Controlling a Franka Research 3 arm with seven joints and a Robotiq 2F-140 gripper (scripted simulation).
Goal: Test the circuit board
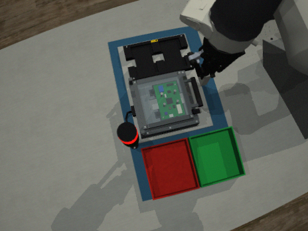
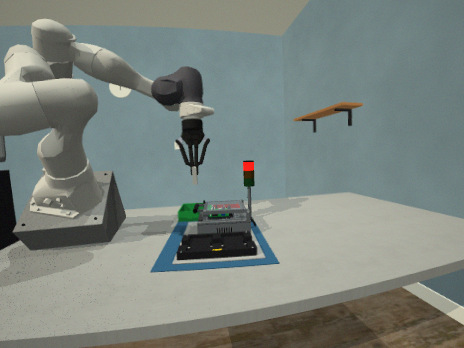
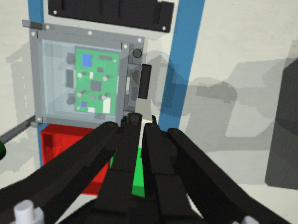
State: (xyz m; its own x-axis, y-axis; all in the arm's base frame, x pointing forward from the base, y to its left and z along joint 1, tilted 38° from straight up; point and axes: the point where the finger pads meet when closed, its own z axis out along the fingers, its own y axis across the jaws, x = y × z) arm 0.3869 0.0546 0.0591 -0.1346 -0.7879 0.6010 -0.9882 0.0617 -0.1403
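The latch hook lies 120 mm below my hand, 60 mm to the left of it and 30 mm ahead of it. Round my hand: clear lid 120 mm below, 80 mm ahead, 10 mm to the right; green circuit board 140 mm below, 80 mm ahead, 10 mm to the right; tester plate 150 mm below, 90 mm ahead.
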